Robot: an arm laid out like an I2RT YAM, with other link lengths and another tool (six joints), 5 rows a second.
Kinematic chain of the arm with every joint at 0, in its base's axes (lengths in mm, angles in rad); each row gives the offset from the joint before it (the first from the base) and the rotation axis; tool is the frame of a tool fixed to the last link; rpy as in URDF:
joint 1: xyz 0 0 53.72 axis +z
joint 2: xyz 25 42.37 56.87 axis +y
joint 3: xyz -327.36 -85.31 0 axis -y
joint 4: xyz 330.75 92.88 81 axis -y
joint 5: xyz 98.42 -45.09 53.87 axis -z
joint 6: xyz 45.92 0 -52.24 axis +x
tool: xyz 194 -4 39 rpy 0.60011 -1.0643 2.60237
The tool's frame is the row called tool.
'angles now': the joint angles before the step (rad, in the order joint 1, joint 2, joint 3, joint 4, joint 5, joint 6). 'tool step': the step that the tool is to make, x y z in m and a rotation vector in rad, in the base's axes. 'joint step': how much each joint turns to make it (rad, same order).
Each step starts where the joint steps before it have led.
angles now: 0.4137 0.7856 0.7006 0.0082 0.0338 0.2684
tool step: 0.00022 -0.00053 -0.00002 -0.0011 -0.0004 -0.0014
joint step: -0.0011 0.0000 -0.0001 0.0001 0.0004 -0.0011
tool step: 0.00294 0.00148 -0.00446 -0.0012 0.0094 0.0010
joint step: -0.0001 0.0111 -0.0004 0.0023 -0.0013 0.0026
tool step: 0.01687 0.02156 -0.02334 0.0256 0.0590 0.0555
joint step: 0.0001 0.0839 0.0070 0.0330 -0.0602 0.0408
